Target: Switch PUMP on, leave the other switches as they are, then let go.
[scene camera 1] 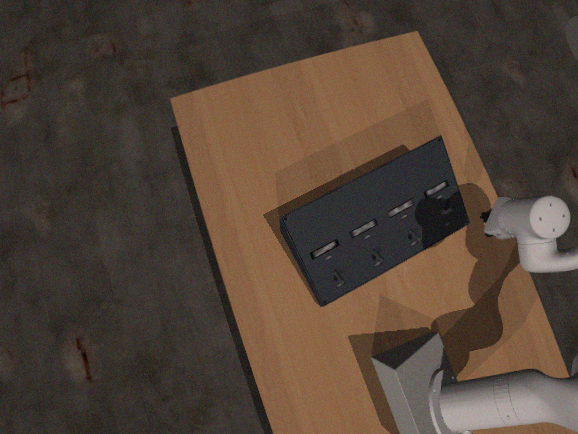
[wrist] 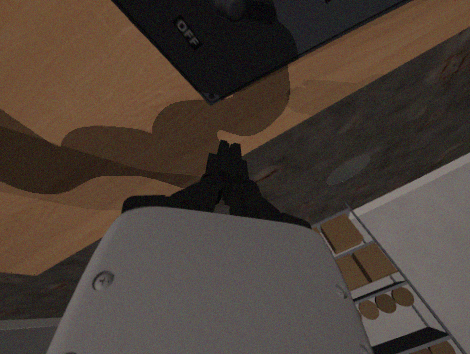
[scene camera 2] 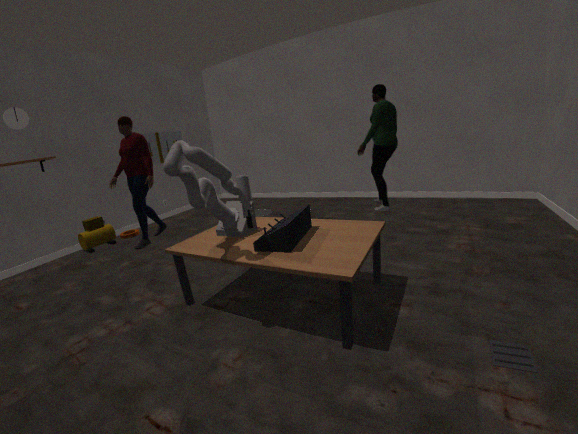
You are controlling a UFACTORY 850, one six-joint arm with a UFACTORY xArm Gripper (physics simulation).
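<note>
The dark sloped switch panel (scene camera 1: 360, 195) (scene camera 2: 292, 231) (wrist: 330, 30) stands on the table. Its PUMP switch (scene camera 1: 446, 211) (wrist: 231, 7) is the rightmost in the first scene view, in the arm's shadow; the name label is outside the wrist view. An OFF label (wrist: 188, 33) shows beside its lever in the wrist view, but the lever's exact tilt is hard to tell. Three other levers (scene camera 1: 339, 278) (scene camera 1: 377, 257) (scene camera 1: 413, 237) stand in a row to the left. My gripper (scene camera 1: 485, 218) (scene camera 2: 251, 218) (wrist: 225, 155) is shut and empty, off the panel's right end, apart from the PUMP lever.
The wooden table (scene camera 1: 240, 125) (scene camera 2: 350, 240) carries the panel and the grey arm base (scene camera 1: 415, 375). The table's edge runs close beside the gripper. Two people (scene camera 2: 135, 155) (scene camera 2: 384, 125) stand beyond the table. A shelf rack with boxes (wrist: 341, 234) shows in the wrist view.
</note>
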